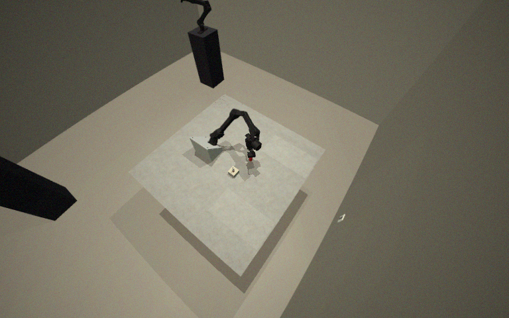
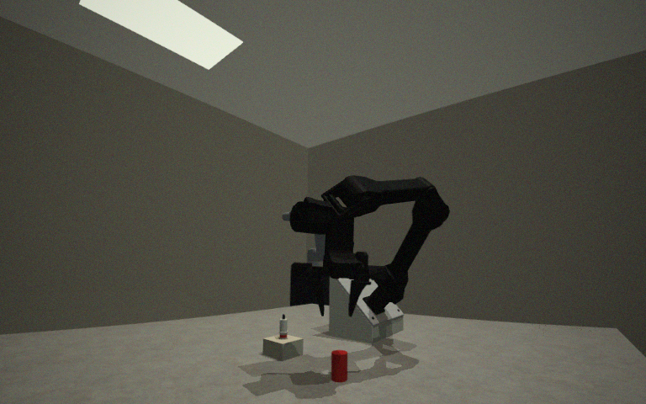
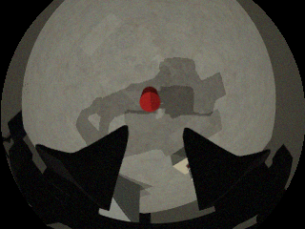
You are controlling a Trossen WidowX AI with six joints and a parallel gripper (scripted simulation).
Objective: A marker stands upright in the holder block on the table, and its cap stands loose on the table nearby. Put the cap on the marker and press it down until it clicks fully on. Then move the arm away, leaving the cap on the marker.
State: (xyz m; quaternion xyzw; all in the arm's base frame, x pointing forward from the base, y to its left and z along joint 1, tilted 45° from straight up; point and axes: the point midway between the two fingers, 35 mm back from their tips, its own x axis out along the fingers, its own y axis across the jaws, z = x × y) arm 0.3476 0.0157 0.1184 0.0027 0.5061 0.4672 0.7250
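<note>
The red cap is 1 cm to the left of my gripper tip and 9 cm below it. Round my gripper tip: pale holder block: 5 cm behind, 18 cm to the right, 10 cm below.
</note>
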